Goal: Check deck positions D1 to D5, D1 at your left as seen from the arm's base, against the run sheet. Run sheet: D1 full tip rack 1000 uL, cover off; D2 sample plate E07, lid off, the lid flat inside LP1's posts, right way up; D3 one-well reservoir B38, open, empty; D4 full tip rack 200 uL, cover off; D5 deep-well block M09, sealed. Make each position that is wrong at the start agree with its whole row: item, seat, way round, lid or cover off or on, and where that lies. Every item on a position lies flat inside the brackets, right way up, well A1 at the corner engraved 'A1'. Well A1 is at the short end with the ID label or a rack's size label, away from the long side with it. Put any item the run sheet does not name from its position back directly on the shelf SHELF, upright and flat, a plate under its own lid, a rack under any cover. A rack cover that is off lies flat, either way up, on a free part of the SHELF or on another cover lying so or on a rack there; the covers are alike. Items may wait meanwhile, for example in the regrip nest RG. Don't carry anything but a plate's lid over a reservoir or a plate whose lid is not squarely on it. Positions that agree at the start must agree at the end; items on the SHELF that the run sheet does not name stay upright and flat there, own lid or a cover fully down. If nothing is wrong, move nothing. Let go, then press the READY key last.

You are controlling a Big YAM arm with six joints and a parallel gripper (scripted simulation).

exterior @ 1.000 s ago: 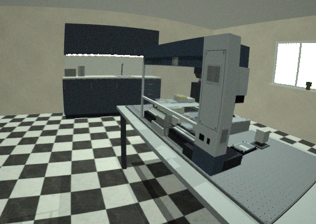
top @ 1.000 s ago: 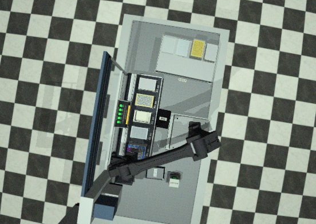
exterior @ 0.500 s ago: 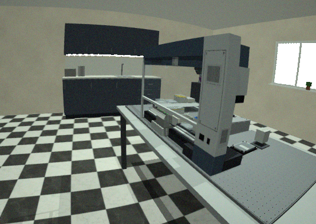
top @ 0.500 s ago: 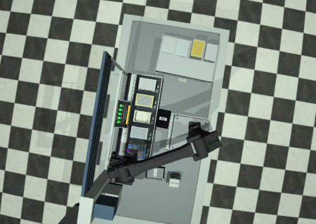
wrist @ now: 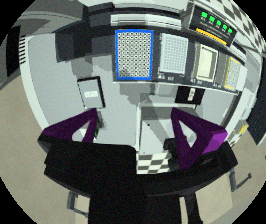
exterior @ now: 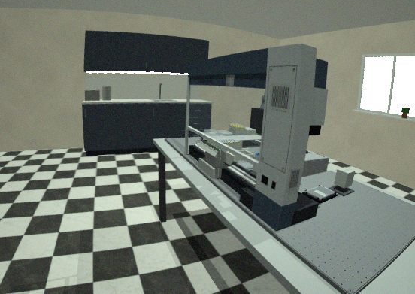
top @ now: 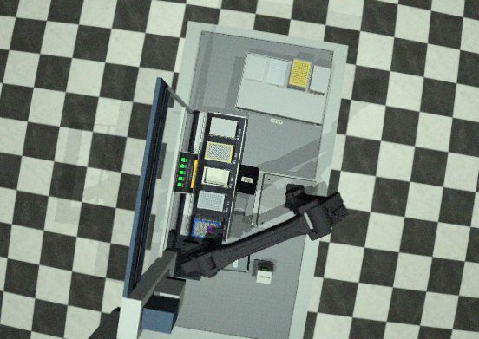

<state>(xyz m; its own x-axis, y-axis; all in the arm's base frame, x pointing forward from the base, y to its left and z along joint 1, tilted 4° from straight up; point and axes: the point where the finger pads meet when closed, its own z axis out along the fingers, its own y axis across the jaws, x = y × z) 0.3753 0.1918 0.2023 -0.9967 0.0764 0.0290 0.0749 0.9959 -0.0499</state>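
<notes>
Right now the clear plate is 5 cm ahead of my hand, 13 cm to the right of it and 23 cm below it. From my hand the other things lie so: cream reservoir 3 cm ahead, 25 cm to the right, 23 cm below; then blue-framed tip rack 5 cm ahead, 1 cm to the right, 17 cm below; then gantry housing 24 cm ahead, 20 cm to the left, 2 cm below.
</notes>
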